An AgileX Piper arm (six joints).
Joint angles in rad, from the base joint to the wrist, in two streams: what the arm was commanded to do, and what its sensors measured. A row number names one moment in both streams.
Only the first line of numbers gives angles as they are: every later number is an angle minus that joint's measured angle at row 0.
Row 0, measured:
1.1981 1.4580 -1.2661 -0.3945 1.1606 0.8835
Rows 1 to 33, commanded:
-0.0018 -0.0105 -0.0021 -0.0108 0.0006 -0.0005
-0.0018 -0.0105 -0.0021 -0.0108 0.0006 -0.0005
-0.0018 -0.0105 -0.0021 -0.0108 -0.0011 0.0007
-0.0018 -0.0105 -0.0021 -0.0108 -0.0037 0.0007
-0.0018 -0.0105 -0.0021 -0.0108 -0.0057 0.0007
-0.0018 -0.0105 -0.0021 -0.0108 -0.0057 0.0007
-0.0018 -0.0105 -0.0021 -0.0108 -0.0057 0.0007
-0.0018 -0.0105 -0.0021 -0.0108 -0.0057 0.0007
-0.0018 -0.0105 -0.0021 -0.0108 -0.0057 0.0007
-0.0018 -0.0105 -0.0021 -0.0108 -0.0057 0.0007
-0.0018 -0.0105 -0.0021 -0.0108 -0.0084 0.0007
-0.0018 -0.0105 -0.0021 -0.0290 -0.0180 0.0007
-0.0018 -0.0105 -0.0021 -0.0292 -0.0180 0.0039
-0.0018 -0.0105 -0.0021 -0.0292 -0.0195 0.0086
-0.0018 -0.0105 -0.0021 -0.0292 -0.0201 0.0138
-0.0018 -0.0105 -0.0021 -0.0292 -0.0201 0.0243
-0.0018 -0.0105 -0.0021 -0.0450 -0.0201 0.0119
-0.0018 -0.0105 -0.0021 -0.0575 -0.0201 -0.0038
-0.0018 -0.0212 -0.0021 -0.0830 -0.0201 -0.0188
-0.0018 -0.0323 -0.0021 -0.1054 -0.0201 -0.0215
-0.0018 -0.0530 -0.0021 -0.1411 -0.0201 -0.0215
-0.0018 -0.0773 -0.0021 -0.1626 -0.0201 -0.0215
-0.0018 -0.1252 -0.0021 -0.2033 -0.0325 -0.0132
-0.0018 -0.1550 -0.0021 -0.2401 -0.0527 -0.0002
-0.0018 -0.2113 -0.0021 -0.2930 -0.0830 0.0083
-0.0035 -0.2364 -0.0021 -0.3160 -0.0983 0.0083
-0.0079 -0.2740 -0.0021 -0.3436 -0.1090 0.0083
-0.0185 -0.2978 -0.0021 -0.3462 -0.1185 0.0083
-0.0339 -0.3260 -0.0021 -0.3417 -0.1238 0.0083
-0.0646 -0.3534 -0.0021 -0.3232 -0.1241 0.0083
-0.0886 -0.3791 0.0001 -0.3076 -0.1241 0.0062
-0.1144 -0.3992 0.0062 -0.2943 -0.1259 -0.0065
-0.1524 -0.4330 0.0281 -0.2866 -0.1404 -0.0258
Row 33, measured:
-0.0555 -0.3386 0.0000 -0.3079 -0.1210 0.0052
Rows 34 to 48, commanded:
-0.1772 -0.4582 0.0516 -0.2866 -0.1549 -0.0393
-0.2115 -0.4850 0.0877 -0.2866 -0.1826 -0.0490
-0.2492 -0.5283 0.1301 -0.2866 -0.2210 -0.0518
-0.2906 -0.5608 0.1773 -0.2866 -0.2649 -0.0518
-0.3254 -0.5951 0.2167 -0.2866 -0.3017 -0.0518
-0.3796 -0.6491 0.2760 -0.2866 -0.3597 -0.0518
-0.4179 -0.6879 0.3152 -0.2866 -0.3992 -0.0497
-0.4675 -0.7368 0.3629 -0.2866 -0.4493 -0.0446
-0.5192 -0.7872 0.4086 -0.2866 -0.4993 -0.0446
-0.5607 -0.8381 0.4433 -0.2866 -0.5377 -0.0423
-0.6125 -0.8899 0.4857 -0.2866 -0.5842 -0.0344
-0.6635 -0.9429 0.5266 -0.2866 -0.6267 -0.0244
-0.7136 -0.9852 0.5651 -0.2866 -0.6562 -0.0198
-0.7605 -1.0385 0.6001 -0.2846 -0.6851 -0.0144
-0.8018 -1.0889 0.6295 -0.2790 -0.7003 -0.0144
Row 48, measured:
-0.6498 -0.9271 0.5131 -0.2807 -0.5760 -0.0299
